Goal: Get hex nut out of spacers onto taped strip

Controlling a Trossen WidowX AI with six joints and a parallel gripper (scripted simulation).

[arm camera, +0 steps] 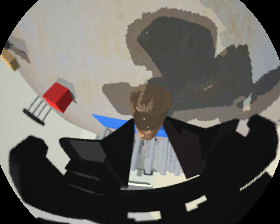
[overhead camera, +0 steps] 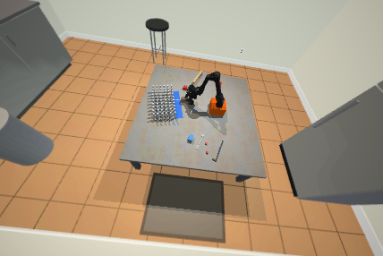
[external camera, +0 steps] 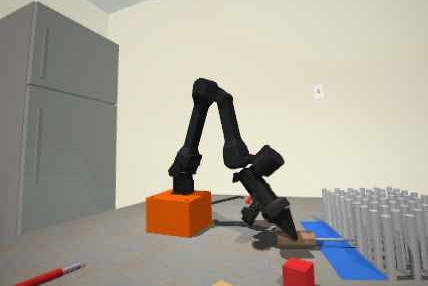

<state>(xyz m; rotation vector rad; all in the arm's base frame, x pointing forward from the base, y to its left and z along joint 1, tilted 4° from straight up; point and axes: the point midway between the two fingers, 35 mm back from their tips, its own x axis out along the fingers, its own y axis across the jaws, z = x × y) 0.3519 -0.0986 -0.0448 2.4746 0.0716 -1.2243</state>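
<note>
Now: the wooden-handled tool 10 cm ahead of my gripper tip, 2 cm to the left of it and 1 cm below it. Also, from my gripper tip: hex nut: 21 cm ahead, 5 cm to the left, 2 cm below; blue taped strip: 8 cm ahead, 6 cm to the left, 2 cm below; red cube: 19 cm to the right, 2 cm ahead.
</note>
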